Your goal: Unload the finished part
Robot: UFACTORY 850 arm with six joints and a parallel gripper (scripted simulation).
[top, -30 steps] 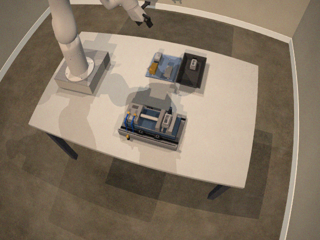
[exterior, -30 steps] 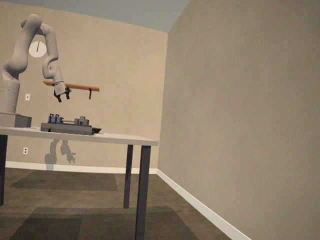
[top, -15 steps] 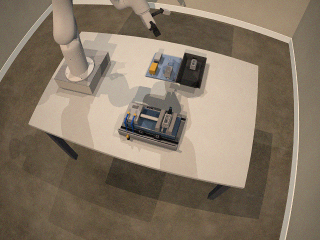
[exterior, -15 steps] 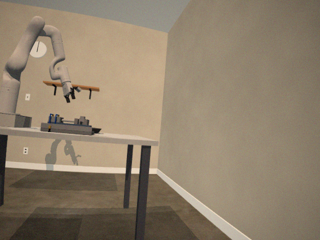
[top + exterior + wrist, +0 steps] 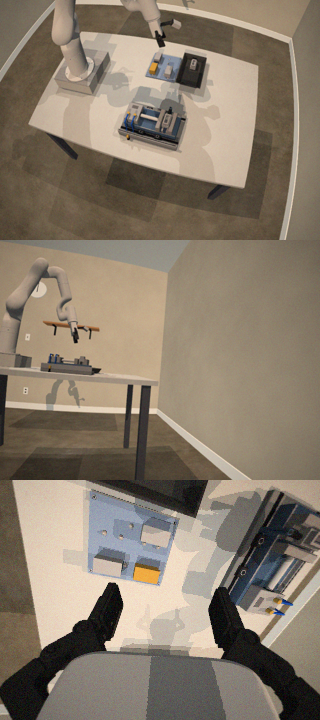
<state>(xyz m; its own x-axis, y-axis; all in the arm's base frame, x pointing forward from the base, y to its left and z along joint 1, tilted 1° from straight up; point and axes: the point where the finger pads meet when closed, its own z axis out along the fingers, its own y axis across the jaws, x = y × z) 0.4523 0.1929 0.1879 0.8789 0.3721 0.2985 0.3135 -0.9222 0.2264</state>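
Right now my hand is 8 cm short of the vise, 34 cm to the left of it and 23 cm above it. Also, from my hand: brass block (5 cm behind, 2 cm to the right, 24 cm below); then blue fixture plate (3 cm to the left, 26 cm below).
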